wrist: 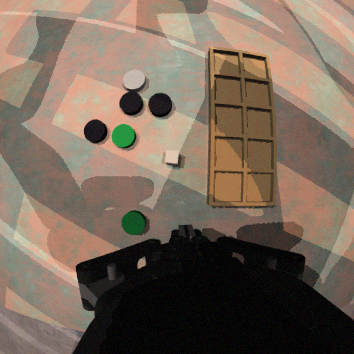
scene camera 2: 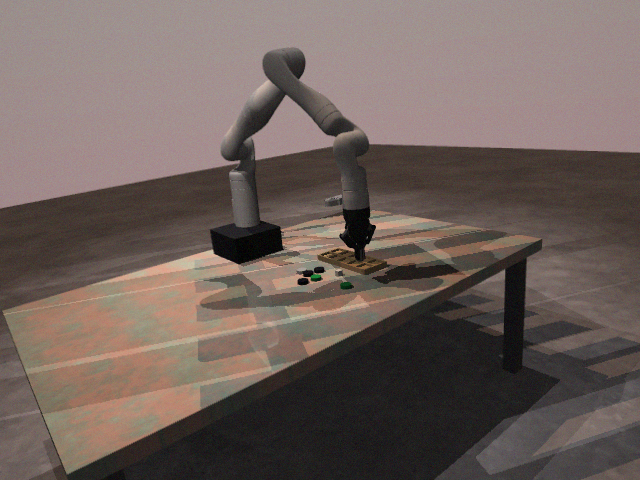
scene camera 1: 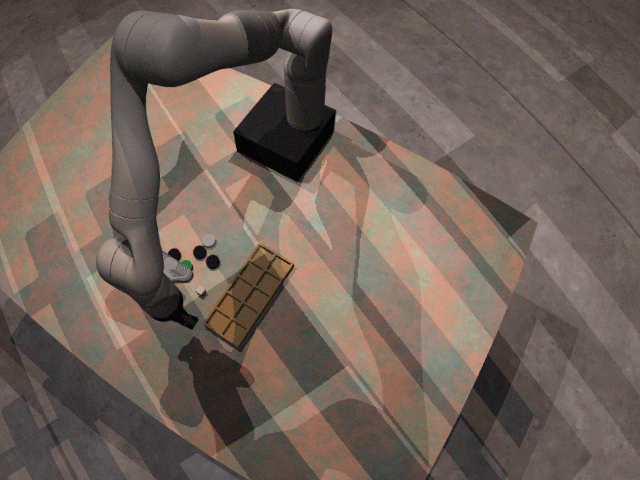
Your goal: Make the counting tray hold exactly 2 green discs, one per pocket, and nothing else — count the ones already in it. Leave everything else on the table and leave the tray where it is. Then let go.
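The counting tray (scene camera 1: 249, 315) (scene camera 2: 374, 265) (wrist: 228, 154) is tan with two columns of square pockets; its pockets look empty in the wrist view. One green disc (scene camera 1: 186, 265) (scene camera 2: 315, 277) (wrist: 123, 136) lies on the table among the black discs, partly hidden by the arm in scene camera 1. Another green disc (scene camera 2: 345, 285) (wrist: 134, 223) lies apart, nearer the gripper in the wrist view; the arm hides it in scene camera 1. My gripper (scene camera 1: 192, 322) (scene camera 2: 360, 256) (wrist: 184, 233) is shut and empty, above the table beside the tray's end.
Black discs (scene camera 1: 200, 252) (scene camera 1: 212, 261) (scene camera 2: 302, 281) (wrist: 131, 103) (wrist: 160, 105) (wrist: 95, 131) lie near a pale disc (scene camera 1: 208, 240) (wrist: 134, 80). A small white cube (scene camera 1: 200, 292) (scene camera 2: 338, 272) (wrist: 172, 157) lies between the discs and the tray. The black robot base (scene camera 1: 279, 134) (scene camera 2: 245, 241) stands farther back.
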